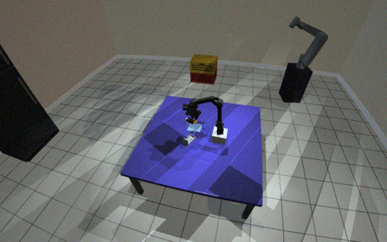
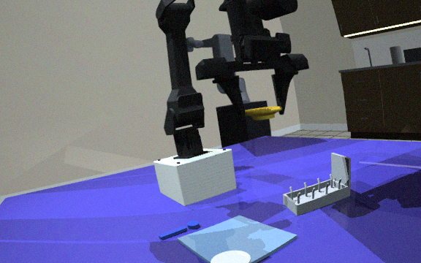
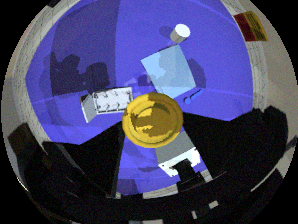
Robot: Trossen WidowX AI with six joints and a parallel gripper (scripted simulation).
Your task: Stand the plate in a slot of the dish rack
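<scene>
Right now the grey dish rack is 160 mm below my gripper tip, 90 mm to the left of it and 50 mm ahead of it. From my gripper tip the other things lie so: yellow plate 10 mm above; blue spoon 180 mm below, 120 mm to the right, 110 mm behind; light blue mat 180 mm below, 100 mm to the right.
</scene>
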